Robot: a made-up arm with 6 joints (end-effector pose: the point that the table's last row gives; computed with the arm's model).
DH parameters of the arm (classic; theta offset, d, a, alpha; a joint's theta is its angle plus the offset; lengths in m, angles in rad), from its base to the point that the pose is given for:
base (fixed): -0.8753 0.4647 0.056 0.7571
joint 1: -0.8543 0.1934 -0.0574 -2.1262
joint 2: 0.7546 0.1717 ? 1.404
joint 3: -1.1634 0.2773 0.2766 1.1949
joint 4: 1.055 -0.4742 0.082 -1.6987
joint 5: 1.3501 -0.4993 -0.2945 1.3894
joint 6: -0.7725 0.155 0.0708 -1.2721
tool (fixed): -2.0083 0.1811 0 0
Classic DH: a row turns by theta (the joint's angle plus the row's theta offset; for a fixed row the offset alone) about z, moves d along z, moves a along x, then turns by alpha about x.
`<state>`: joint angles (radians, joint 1 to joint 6).
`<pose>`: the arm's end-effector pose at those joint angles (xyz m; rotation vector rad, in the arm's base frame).
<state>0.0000 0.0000 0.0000 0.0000 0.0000 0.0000</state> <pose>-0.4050 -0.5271 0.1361 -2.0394 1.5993 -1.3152</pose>
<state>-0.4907 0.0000 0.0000 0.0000 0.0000 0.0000</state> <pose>-0.5997 -0.2480 0.1637 -1.8481 2.1822 -0.9419</pose>
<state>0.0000 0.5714 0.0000 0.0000 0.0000 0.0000</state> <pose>-0.4050 -0.1861 -0.0270 -1.6795 1.7203 -0.7324</pose>
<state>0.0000 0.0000 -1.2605 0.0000 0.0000 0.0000</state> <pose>-0.5130 -0.3066 0.9950 1.9195 -1.4819 0.1159</pose>
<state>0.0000 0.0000 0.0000 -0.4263 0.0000 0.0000</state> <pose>-0.4356 -0.3462 0.1607 -1.7736 2.1484 -1.2221</pose>
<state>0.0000 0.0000 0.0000 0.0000 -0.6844 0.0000</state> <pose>-0.3907 -0.4088 0.2317 1.9930 -1.1584 1.5666</pose>
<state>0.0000 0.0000 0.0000 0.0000 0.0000 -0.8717</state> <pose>-0.5617 -0.5200 0.1188 2.4071 -1.6246 0.3029</pose>
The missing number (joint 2, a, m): 0.0825
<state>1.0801 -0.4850 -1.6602 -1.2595 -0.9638 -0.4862</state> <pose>-0.1859 0.0824 0.4405 -0.4472 -1.3637 0.3039</pose>
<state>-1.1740 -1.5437 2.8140 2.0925 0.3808 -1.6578</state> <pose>0.6015 -0.4321 1.1428 0.5690 0.8551 2.1547</pose>
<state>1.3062 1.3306 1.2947 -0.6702 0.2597 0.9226</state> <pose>0.0336 0.3735 -0.0184 0.0178 1.3855 -0.0403</pose>
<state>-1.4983 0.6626 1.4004 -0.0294 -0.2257 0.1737</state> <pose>0.2418 0.1660 -0.1504 -0.6898 -2.5240 1.6578</pose>
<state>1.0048 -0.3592 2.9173 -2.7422 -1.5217 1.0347</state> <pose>-0.1611 0.1178 1.0880 -1.3935 -0.1243 -0.9227</pose>
